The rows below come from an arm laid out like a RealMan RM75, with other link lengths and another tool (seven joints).
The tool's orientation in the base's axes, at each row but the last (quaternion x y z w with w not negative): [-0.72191 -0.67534 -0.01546 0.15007]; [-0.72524 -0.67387 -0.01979 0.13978]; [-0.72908 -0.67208 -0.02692 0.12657]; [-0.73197 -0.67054 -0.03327 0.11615]
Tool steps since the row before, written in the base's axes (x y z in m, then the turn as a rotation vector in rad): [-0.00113 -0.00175 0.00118 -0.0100 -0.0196 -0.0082]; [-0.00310 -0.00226 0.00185 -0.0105 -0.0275 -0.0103]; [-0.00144 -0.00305 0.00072 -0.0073 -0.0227 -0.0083]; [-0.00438 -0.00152 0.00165 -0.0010 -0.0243 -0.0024]
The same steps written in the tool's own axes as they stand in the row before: [-0.00153 -0.00126 -0.00134 -0.0217 -0.0074 0.0050]; [-0.00208 -0.00325 -0.00180 -0.0299 -0.0071 0.0053]; [-0.00295 -0.00133 -0.00118 -0.0245 -0.0045 0.0040]; [-0.00157 -0.00443 -0.00146 -0.0243 0.0011 -0.0028]
